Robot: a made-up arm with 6 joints.
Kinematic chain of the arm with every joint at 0, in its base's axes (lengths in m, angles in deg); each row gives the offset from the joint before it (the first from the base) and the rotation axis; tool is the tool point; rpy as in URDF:
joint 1: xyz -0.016 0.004 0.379 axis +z
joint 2: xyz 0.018 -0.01 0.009 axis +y
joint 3: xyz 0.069 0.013 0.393 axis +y
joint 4: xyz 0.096 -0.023 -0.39 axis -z
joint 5: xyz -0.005 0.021 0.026 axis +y
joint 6: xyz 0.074 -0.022 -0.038 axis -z
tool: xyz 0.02 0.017 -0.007 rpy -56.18 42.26 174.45
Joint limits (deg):
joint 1: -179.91..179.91
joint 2: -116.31..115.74
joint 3: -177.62..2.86
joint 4: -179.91..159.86
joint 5: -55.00..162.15
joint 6: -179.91..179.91
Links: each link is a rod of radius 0.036 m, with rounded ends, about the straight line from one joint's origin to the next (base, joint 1, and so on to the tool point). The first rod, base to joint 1, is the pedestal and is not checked.
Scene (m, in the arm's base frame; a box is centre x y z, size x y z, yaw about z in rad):
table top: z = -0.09
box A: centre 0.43 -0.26 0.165 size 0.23 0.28 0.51 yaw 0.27
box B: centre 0.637 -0.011 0 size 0.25 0.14 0.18 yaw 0.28
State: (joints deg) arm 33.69 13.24 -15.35 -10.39 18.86 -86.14
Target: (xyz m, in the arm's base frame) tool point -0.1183 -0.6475 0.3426
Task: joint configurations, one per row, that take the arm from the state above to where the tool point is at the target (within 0.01 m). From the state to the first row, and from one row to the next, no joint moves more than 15 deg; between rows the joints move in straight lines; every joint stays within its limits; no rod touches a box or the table.
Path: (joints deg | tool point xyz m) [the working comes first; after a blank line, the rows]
Joints at the target: -98.89 41.04 -71.33 1.54 15.47 -83.86
Straight joint move there: touches box A.

1: 20.73 11.52 -22.53 -9.43 17.95 -85.70 | 0.3297 0.1412 0.3669
2: 7.76 9.81 -29.71 -8.47 17.04 -85.26 | 0.3995 0.0664 0.4090
3: -5.20 8.09 -36.89 -7.51 16.13 -84.82 | 0.4440 -0.0325 0.4598
4: -18.17 6.38 -44.07 -6.55 15.22 -84.38 | 0.4554 -0.1454 0.5179
5: -31.13 4.66 -51.25 -5.59 14.30 -83.94 | 0.4300 -0.2600 0.5820
6: -44.68 11.94 -55.27 -4.17 14.54 -83.93 | 0.3813 -0.3838 0.5439
7: -58.24 19.21 -59.28 -2.74 14.77 -83.91 | 0.2959 -0.4949 0.5004
8: -71.79 26.49 -63.30 -1.31 15.01 -83.89 | 0.1784 -0.5819 0.4520
9: -85.34 33.77 -67.31 0.11 15.24 -83.88 | 0.0367 -0.6350 0.3991
10: -98.89 41.04 -71.33 1.54 15.47 -83.86 | -0.1183 -0.6475 0.3426

